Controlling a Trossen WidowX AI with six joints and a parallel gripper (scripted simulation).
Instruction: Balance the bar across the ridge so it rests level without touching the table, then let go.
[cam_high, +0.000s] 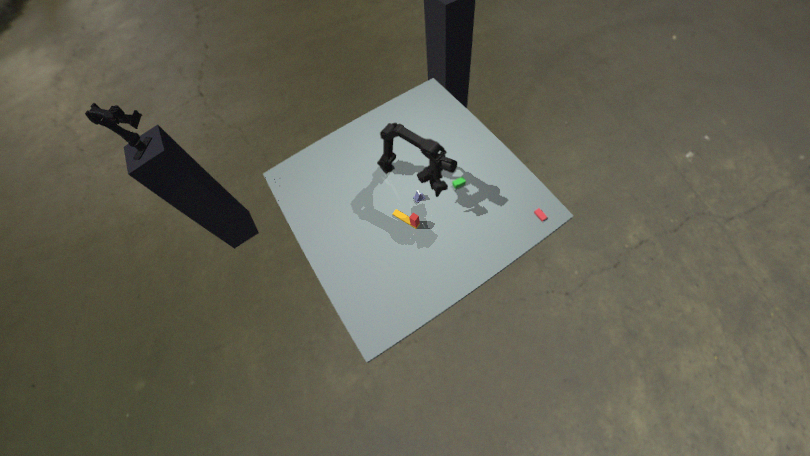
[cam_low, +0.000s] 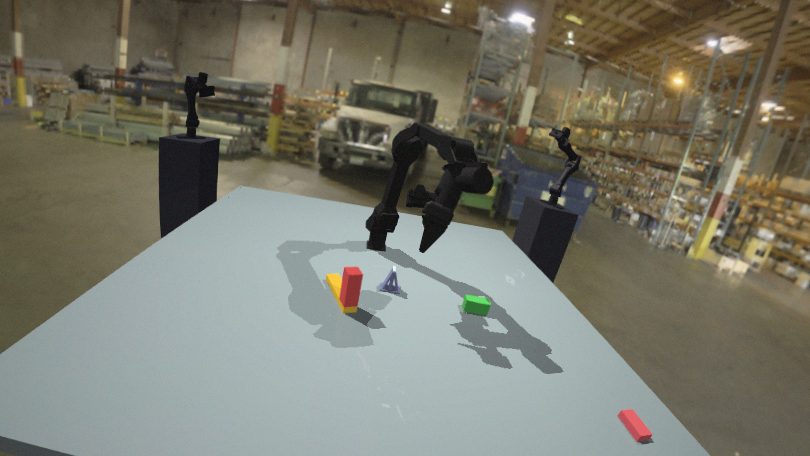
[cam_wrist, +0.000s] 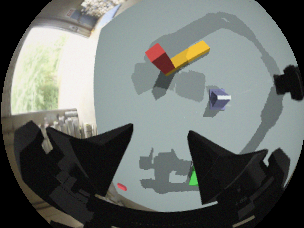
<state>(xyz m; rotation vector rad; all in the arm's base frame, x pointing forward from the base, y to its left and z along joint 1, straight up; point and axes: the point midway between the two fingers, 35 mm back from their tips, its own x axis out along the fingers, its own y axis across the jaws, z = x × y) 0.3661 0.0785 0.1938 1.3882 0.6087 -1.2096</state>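
Right now my gripper tip is 100 mm past the purple triangular ridge, 30 mm to the left of it and 130 mm above it. Round my gripper tip: green block 40 mm behind, 190 mm to the left, 150 mm below; then flat red block 360 mm ahead, 430 mm to the left, 150 mm below.
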